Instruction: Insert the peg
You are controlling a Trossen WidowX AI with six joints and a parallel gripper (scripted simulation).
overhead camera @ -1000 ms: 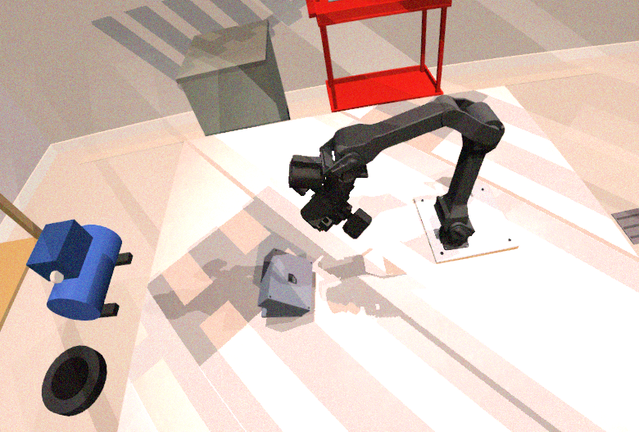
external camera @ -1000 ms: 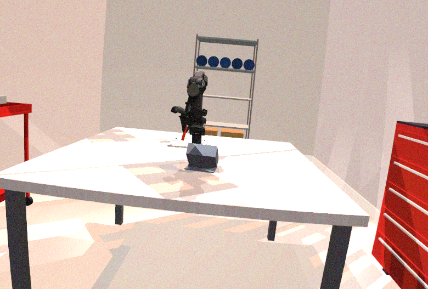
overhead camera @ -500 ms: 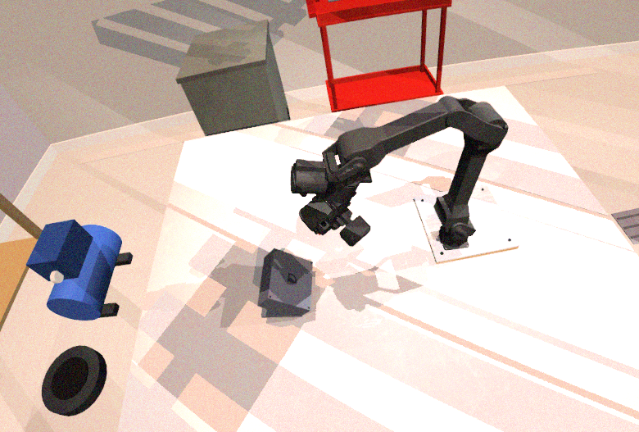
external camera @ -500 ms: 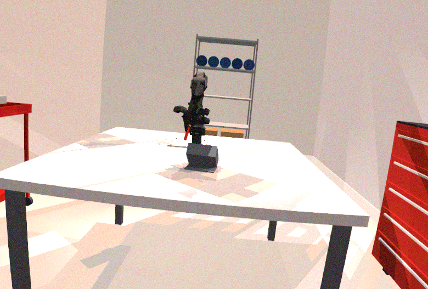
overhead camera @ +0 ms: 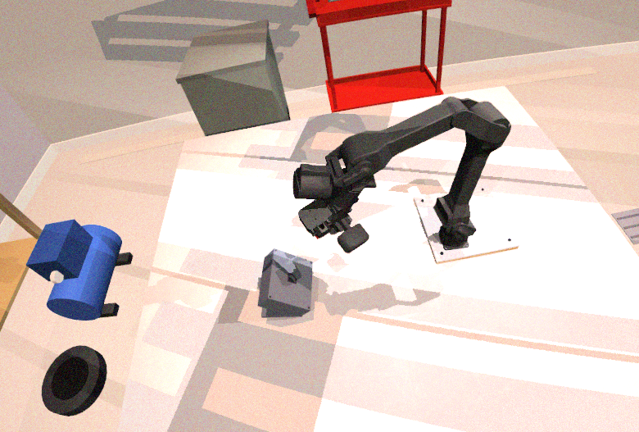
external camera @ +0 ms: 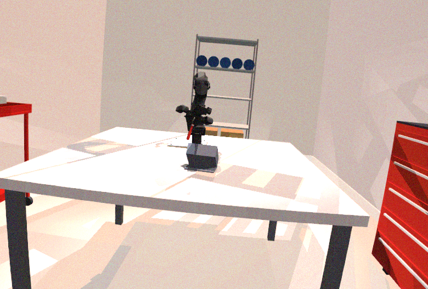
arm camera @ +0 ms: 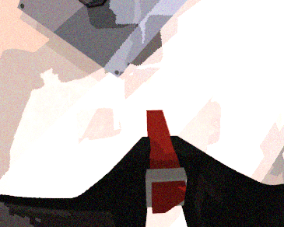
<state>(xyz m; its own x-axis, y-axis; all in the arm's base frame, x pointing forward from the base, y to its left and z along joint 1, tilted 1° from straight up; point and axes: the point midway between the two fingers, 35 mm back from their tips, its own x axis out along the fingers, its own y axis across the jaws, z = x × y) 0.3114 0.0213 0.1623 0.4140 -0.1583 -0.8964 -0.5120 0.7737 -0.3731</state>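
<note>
Right now the sloped panel is 10 cm ahead of my gripper tip, 9 cm below it and 8 cm to the left of it. From my gripper tip the other things lie so: peg (1 cm behind, 1 cm above).
</note>
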